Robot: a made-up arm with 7 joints. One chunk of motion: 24 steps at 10 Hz.
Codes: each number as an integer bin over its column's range. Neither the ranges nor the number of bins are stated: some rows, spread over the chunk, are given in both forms.
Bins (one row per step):
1: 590 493 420 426 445 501
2: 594 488 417 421 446 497
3: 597 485 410 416 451 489
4: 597 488 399 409 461 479
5: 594 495 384 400 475 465
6: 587 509 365 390 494 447
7: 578 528 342 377 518 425
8: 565 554 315 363 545 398
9: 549 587 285 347 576 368
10: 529 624 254 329 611 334
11: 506 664 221 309 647 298
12: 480 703 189 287 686 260
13: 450 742 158 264 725 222
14: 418 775 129 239 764 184
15: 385 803 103 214 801 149
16: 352 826 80 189 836 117
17: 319 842 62 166 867 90
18: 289 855 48 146 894 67
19: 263 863 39 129 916 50
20: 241 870 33 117 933 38
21: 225 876 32 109 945 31
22: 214 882 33 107 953 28
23: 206 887 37 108 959 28
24: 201 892 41 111 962 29
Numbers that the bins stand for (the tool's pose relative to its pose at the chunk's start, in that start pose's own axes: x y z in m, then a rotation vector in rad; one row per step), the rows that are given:
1: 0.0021 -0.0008 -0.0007 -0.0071 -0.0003 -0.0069
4: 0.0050 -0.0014 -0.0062 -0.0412 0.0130 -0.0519
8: -0.0081 0.0065 -0.0280 -0.1333 0.0828 -0.2173
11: -0.0323 0.0198 -0.0525 -0.2414 0.1675 -0.4215
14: -0.0684 0.0331 -0.0764 -0.3815 0.2648 -0.6543
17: -0.1091 0.0411 -0.0939 -0.5277 0.3503 -0.8462
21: -0.1477 0.0452 -0.1017 -0.6418 0.4151 -0.9667
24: -0.1575 0.0471 -0.0993 -0.6378 0.4293 -0.9708
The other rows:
2: 0.0038 -0.0014 -0.0015 -0.0172 0.0006 -0.0151
3: 0.0050 -0.0017 -0.0033 -0.0272 0.0047 -0.0314
5: 0.0038 -0.0005 -0.0101 -0.0592 0.0246 -0.0805
6: 0.0009 0.0011 -0.0150 -0.0792 0.0404 -0.1172
7: -0.0028 0.0034 -0.0210 -0.1052 0.0604 -0.1621
9: -0.0147 0.0105 -0.0358 -0.1653 0.1086 -0.2785
10: -0.0229 0.0150 -0.0439 -0.2013 0.1376 -0.3480
12: -0.0430 0.0244 -0.0608 -0.2854 0.1999 -0.4991
13: -0.0553 0.0291 -0.0689 -0.3315 0.2324 -0.5767
15: -0.0820 0.0365 -0.0832 -0.4316 0.2955 -0.7257
16: -0.0955 0.0392 -0.0892 -0.4816 0.3246 -0.7911
18: -0.1214 0.0427 -0.0975 -0.5677 0.3728 -0.8932
19: -0.1321 0.0437 -0.0998 -0.6017 0.3910 -0.9279
20: -0.1411 0.0445 -0.1014 -0.6258 0.4052 -0.9524
22: -0.1522 0.0459 -0.1014 -0.6458 0.4218 -0.9728
23: -0.1555 0.0465 -0.1004 -0.6438 0.4268 -0.9728

